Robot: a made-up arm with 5 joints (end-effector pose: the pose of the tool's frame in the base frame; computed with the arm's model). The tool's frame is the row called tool.
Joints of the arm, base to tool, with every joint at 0 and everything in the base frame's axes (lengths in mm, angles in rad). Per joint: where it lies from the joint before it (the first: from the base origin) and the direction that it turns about. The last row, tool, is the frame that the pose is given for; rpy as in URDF.
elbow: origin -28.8 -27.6 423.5 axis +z
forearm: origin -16.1 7.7 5.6 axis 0 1 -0.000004
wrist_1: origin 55.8 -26.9 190.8 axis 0 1 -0.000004
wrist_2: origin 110.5 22.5 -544.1 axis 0 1 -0.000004
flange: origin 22.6 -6.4 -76.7 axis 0 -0.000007 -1
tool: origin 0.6 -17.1 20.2 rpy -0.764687 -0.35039 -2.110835
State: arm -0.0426 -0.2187 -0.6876 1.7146 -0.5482
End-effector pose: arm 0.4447 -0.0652 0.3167 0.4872 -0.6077 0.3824 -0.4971
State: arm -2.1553 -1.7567 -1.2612 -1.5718 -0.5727
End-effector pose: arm 0.1315 0.2458 0.9770 0.0073 -0.1247 -0.9302 0.3451
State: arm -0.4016 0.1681 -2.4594 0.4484 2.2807
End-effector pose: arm 0.3964 -0.1999 1.0740 0.1130 -0.7389 -0.5692 0.3426
Working (the frame after each row of the table, in the pose's form):
after elbow: -0.0288 -0.0276 0.4235 0.9799 0.0000 0.0000 -0.1995
after forearm: -0.0406 -0.0142 0.4291 0.9764 0.0167 0.0823 -0.1987
after wrist_1: 0.0289 -0.0730 0.6079 0.4042 -0.1817 -0.8927 -0.0823
after wrist_2: 0.3469 -0.1836 1.0499 0.5925 -0.1589 -0.7805 -0.1206
after flange: 0.4068 -0.2160 1.0923 0.1376 0.6430 -0.4700 -0.5888

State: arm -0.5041 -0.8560 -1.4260 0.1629 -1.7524
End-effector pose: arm 0.1853 -0.1450 1.0982 0.2288 -0.1978 -0.7955 -0.5251
Working (the frame after each row of the table, in the pose's form):
after elbow: -0.0288 -0.0276 0.4235 0.9684 0.0000 0.0000 -0.2494
after forearm: -0.0392 -0.0131 0.4291 0.8811 -0.1035 -0.4019 -0.2269
after wrist_1: -0.1463 0.0153 0.5963 0.4035 -0.2267 -0.8803 -0.1039
after wrist_2: 0.1623 -0.1293 1.0352 0.4738 -0.2175 -0.8446 -0.1220
after flange: 0.2062 -0.1608 1.0944 0.3970 -0.7881 -0.3735 0.2859

